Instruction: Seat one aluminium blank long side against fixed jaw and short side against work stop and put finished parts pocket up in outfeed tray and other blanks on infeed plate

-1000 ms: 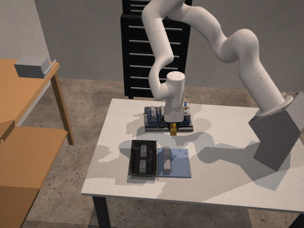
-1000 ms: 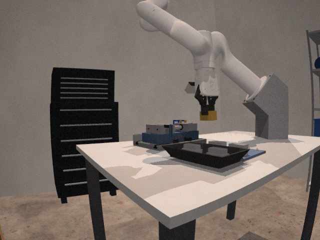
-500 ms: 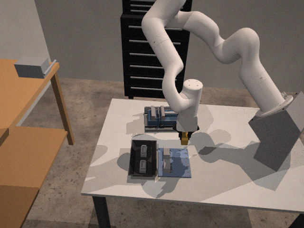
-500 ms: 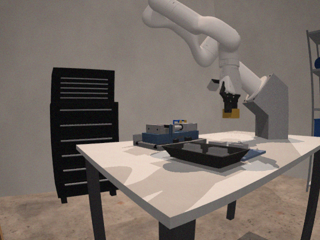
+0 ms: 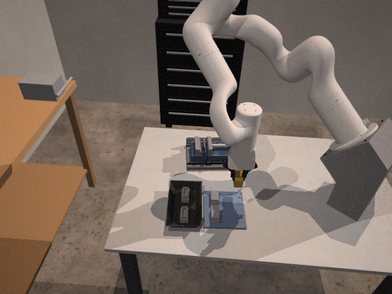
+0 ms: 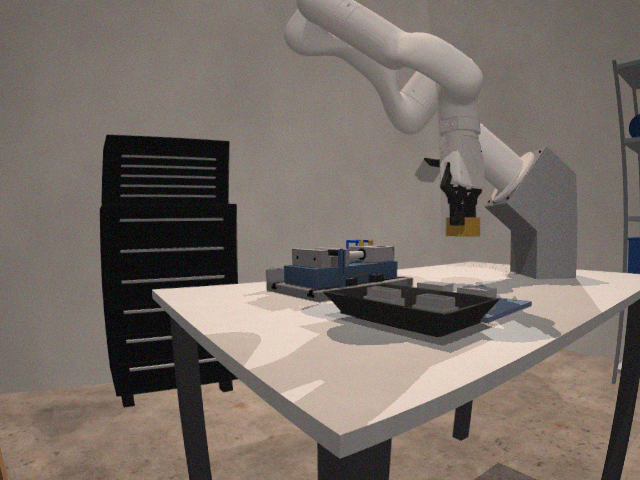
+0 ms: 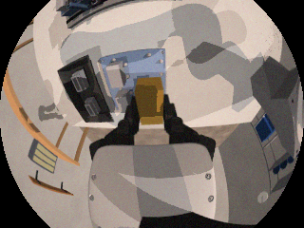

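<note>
My gripper is now 9 cm short of the aluminium blank, 1 cm to the left of it and 14 cm above it. The rest, counted from my hand: brass blank 2 cm below; then blue vise 6 cm ahead, 29 cm to the right, 13 cm below; then fixed jaw 16 cm ahead, 28 cm to the right, 9 cm below.
</note>
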